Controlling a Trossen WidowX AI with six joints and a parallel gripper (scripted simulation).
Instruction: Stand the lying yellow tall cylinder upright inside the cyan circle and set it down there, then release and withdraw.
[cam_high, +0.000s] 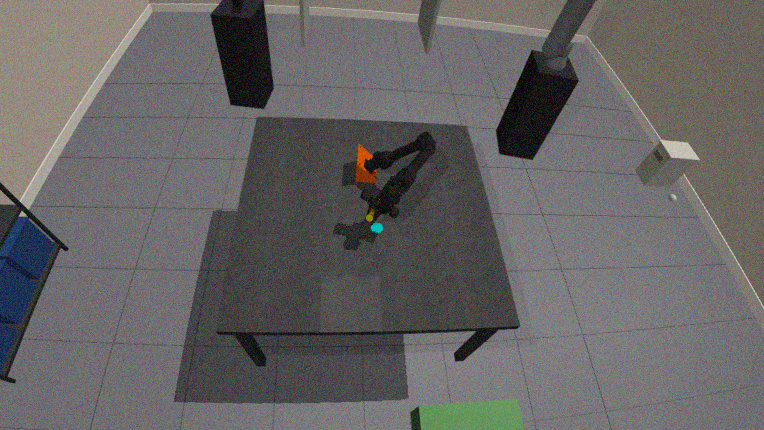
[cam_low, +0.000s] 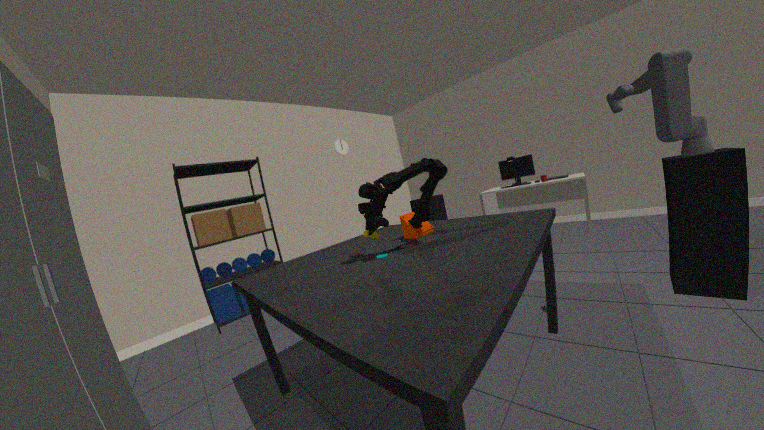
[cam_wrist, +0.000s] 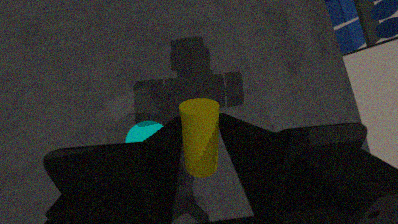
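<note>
Now: the cyan circle 20 mm behind my gripper tip, 40 mm to the left of it and 110 mm below it. The rest, counted from my gripper tip: yellow tall cylinder (20 mm behind, 10 mm below).
</note>
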